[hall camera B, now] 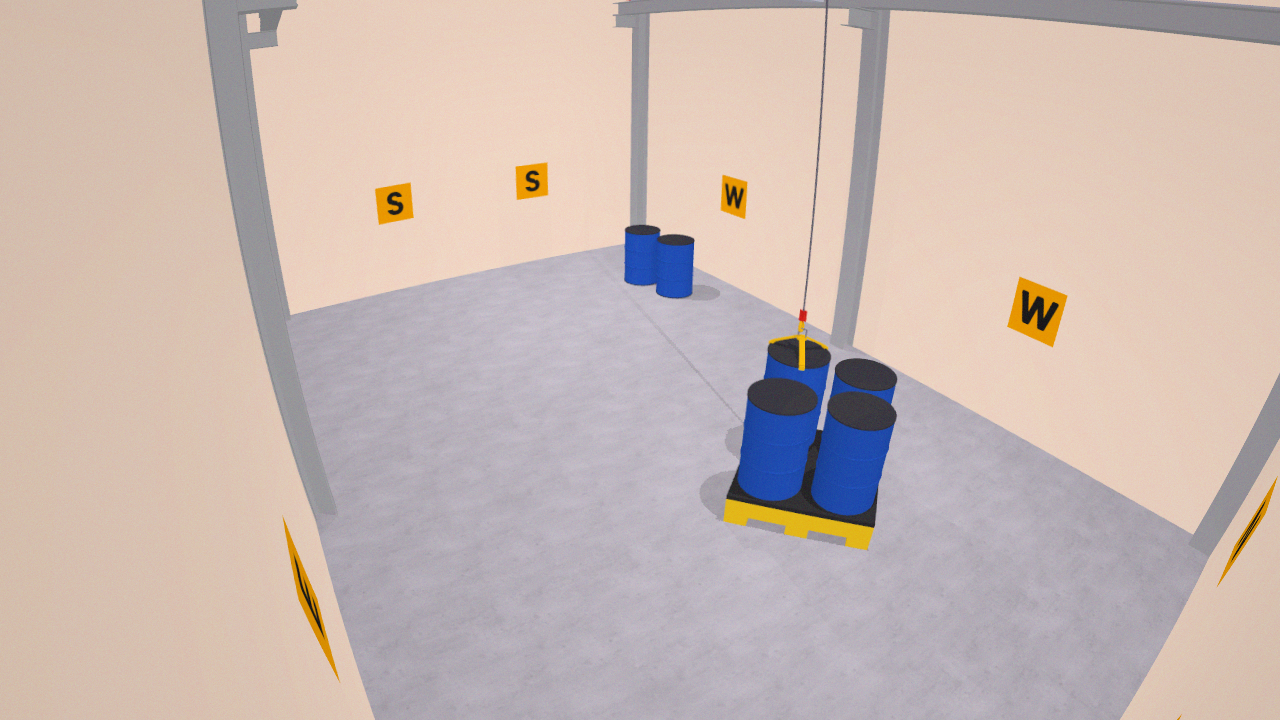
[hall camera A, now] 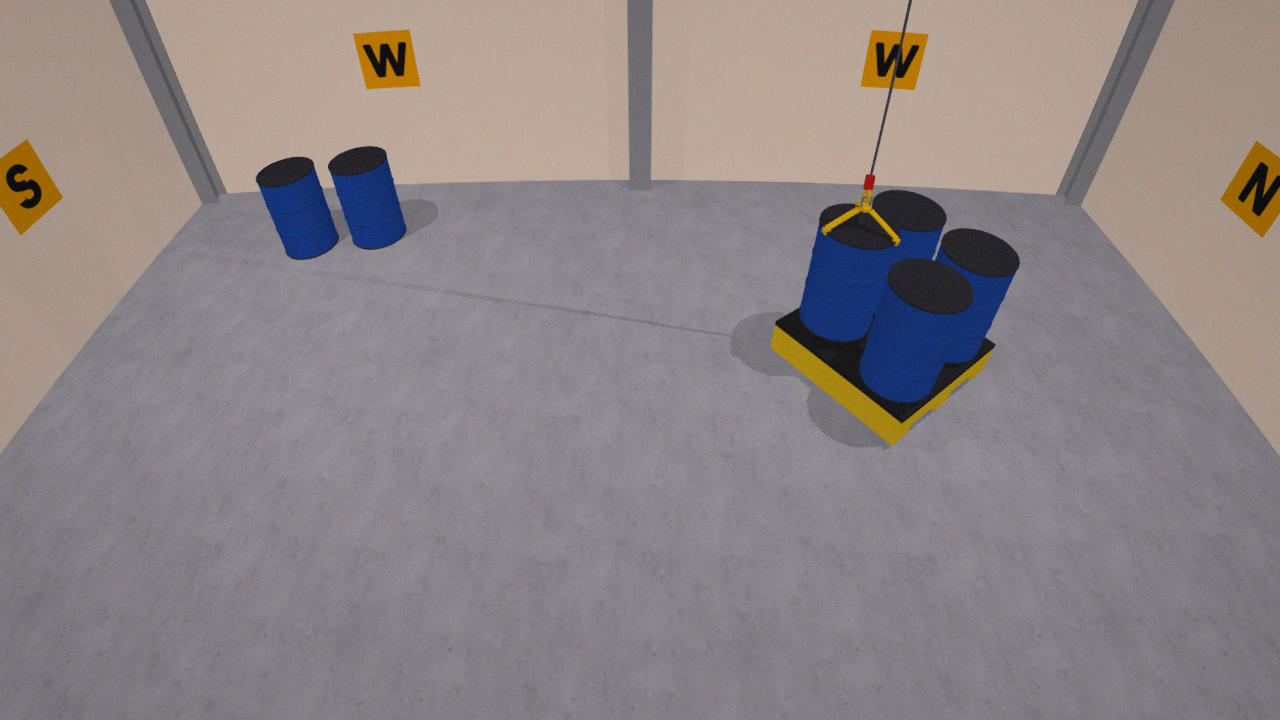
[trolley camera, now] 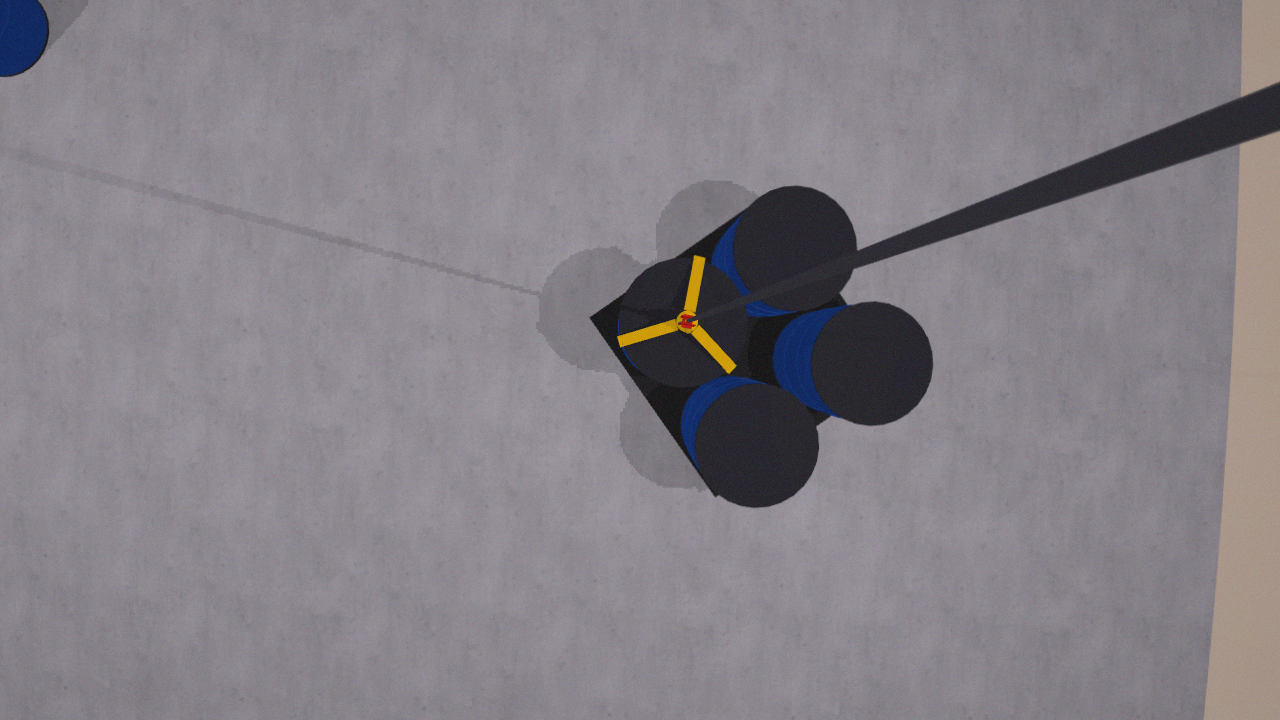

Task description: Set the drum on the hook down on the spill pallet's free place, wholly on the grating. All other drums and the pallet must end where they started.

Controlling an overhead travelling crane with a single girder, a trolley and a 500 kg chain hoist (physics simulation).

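Observation:
The drum on the hook (hall camera A: 841, 291) (hall camera B: 816, 356) (trolley camera: 662, 295), blue with a black lid, hangs upright over the left corner of the yellow spill pallet (hall camera A: 832, 380) (hall camera B: 796, 522) (trolley camera: 606, 316) in hall camera A. Its base is over the black grating, near the edge; whether it touches is unclear. My three-armed gripper (hall camera A: 861, 234) (hall camera B: 799, 352) (trolley camera: 683, 322) is shut on its rim. The front drum (hall camera A: 929, 286) (hall camera B: 782, 396) (trolley camera: 756, 445), right drum (hall camera A: 979, 252) (hall camera B: 861, 411) (trolley camera: 872, 363) and back drum (hall camera A: 909, 210) (hall camera B: 864, 374) (trolley camera: 794, 248) stand on the pallet close beside it.
Two more blue drums, one (hall camera A: 299, 210) (hall camera B: 640, 257) and another (hall camera A: 368, 198) (hall camera B: 674, 266), stand on the floor near the southwest corner. A grey column (hall camera A: 639, 98) (hall camera B: 862, 179) stands at the west wall. The chain runs up from the gripper.

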